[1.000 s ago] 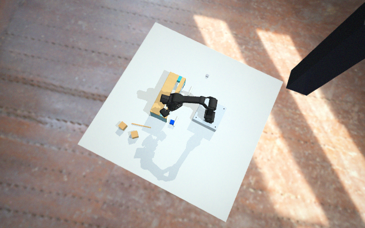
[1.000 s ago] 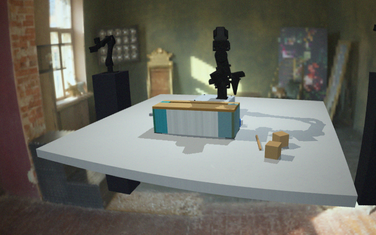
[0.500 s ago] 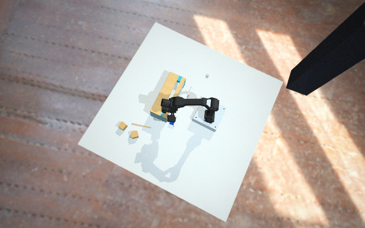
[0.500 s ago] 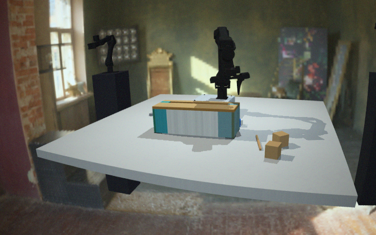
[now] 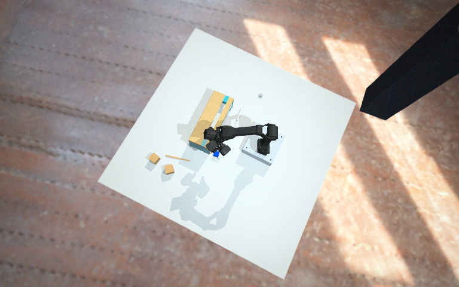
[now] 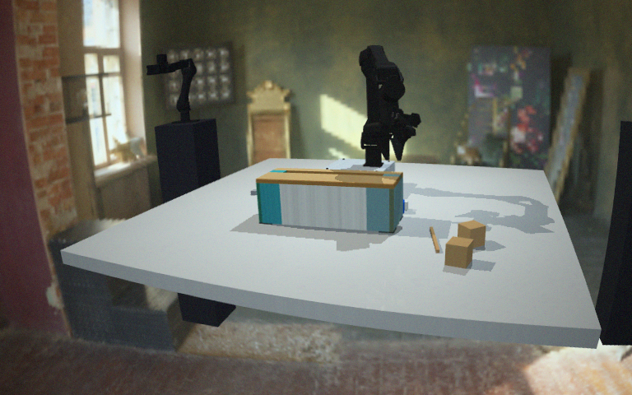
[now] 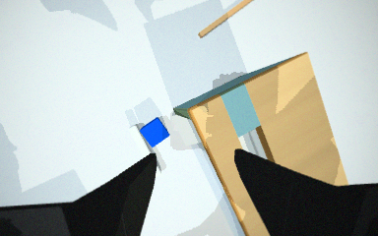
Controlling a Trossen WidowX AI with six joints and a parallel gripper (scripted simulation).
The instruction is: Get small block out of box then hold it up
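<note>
The blue block is 3 cm behind my gripper tip, 1 cm to the left of it and 14 cm below it. Also, from my gripper tip: long box 4 cm ahead, 17 cm to the right, 10 cm below; thin wooden stick 20 cm ahead, 13 cm to the left, 15 cm below; grey cube 16 cm behind, 51 cm to the right, 15 cm below.
</note>
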